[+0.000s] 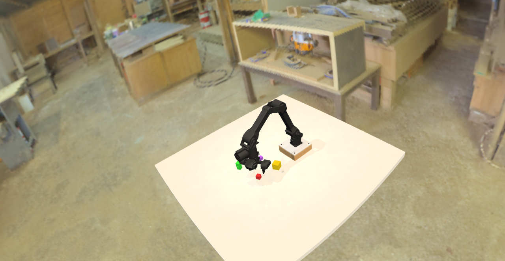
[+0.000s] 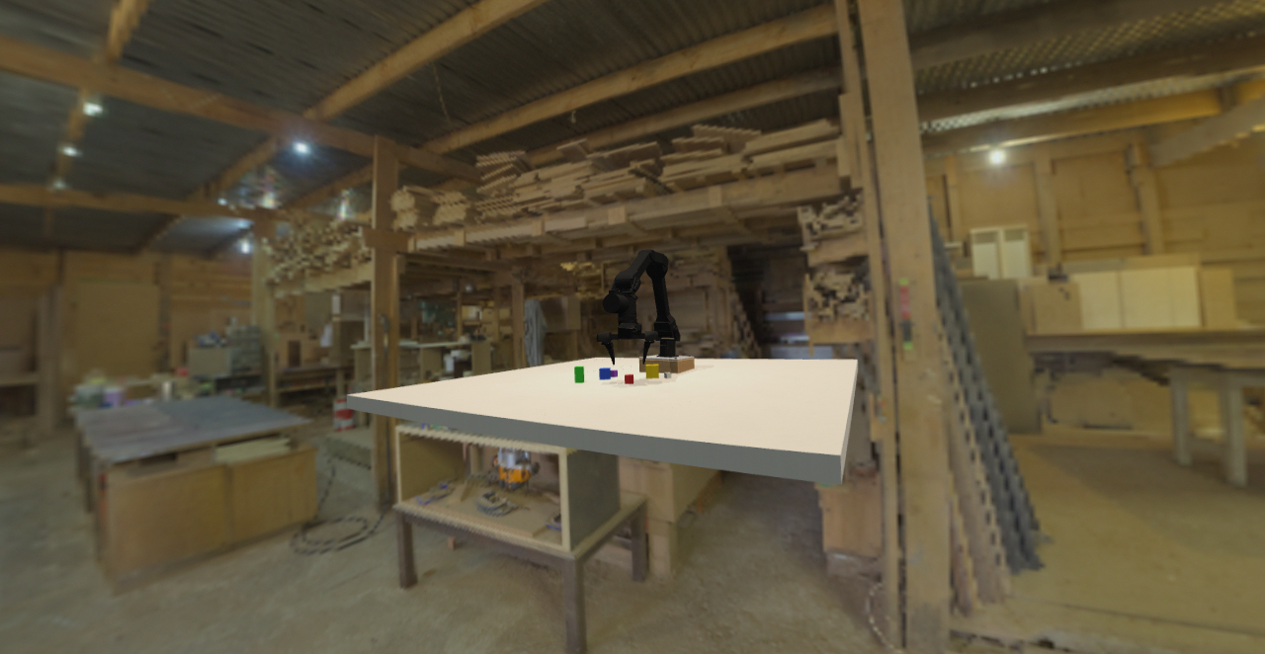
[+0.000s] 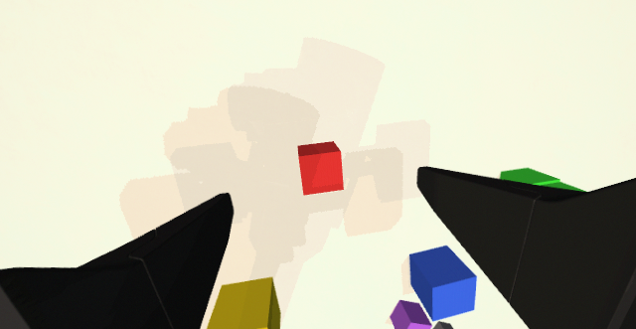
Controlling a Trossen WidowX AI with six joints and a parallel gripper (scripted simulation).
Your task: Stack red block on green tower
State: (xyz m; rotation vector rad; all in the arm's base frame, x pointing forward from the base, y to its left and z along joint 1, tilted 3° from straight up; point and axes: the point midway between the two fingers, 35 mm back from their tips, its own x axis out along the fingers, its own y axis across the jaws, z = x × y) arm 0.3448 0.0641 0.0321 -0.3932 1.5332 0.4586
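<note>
The red block lies 50 mm below my gripper tip. The rest, counted from my gripper tip: yellow block 140 mm behind, 40 mm below, 10 mm to the right; then purple block 150 mm to the right, 110 mm behind, 50 mm below; then blue block 140 mm to the right, 50 mm behind, 40 mm below.
</note>
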